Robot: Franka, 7 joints.
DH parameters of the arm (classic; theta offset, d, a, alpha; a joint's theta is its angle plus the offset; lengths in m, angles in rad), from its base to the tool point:
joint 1: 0 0.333 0 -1.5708
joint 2: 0 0 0 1.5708
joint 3: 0 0.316 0.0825 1.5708
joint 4: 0 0 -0.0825 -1.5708
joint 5: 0 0.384 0 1.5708
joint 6: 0 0 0.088 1.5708
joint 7: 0 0.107 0 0
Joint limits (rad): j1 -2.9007..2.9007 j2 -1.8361..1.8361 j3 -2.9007..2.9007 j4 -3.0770..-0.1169 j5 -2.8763..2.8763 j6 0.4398..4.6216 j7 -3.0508..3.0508
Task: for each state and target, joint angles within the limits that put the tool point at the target. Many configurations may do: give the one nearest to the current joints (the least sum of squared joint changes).
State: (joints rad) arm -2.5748 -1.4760 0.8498 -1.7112 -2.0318 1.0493 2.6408
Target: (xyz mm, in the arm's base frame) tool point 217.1 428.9 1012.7
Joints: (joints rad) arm -1.9292 -1.0386 0.3443 -0.8086 -2.2889 1.7672 2.6408
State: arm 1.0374 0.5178 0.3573 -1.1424 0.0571 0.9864 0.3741
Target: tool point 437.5 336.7 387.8
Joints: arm 0.6420 0.4930 0.0277 -1.4403 -0.0368 0.8090 0.3741
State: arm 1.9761 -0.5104 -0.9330 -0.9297 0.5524 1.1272 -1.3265
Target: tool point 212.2 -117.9 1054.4
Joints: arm 1.8280 -0.6459 -0.7536 -0.5802 0.6655 1.3188 -1.3265
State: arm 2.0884 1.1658 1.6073 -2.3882 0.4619 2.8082 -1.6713
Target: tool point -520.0 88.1 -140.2
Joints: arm 2.0362 1.6904 0.8255 -1.7423 0.4823 2.9309 -1.6713
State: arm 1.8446 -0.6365 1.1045 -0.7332 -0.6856 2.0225 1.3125
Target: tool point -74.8 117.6 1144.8
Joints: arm 1.5637 -0.2570 0.3999 -0.5639 -0.8149 1.8792 1.3125
